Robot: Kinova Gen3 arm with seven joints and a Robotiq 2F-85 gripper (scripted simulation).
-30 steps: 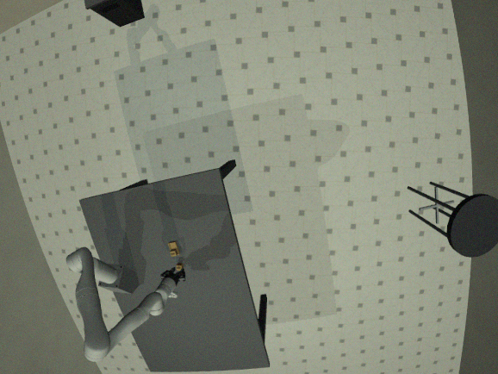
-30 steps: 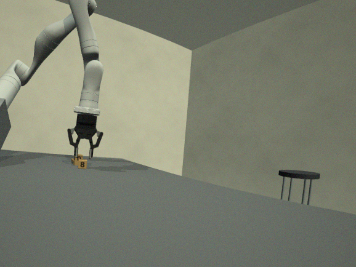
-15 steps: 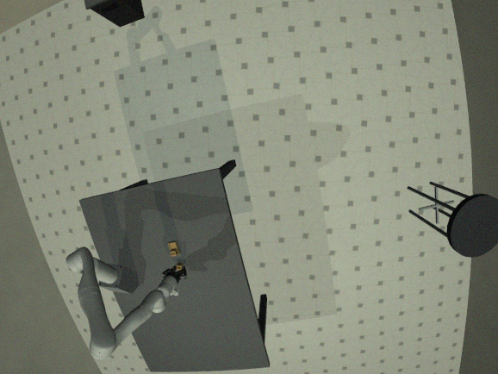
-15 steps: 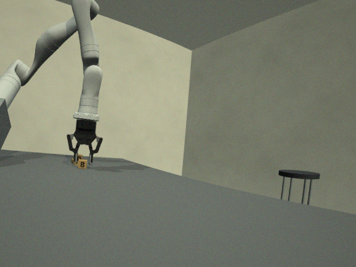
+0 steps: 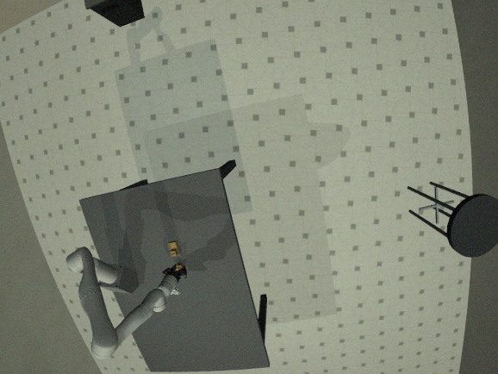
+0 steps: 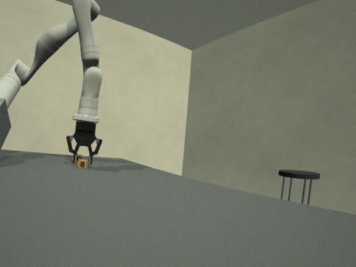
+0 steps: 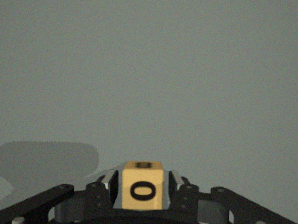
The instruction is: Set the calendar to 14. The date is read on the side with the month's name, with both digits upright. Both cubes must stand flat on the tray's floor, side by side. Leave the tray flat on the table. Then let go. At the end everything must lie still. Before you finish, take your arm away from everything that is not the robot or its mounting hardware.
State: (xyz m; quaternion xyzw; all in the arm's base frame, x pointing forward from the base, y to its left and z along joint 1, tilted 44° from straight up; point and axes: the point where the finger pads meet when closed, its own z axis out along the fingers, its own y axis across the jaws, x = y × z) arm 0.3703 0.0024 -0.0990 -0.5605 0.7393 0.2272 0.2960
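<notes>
My hand is 1 cm above the number cube. Round my hand: wooden tray: 11 cm to the left, 2 cm below.
</notes>
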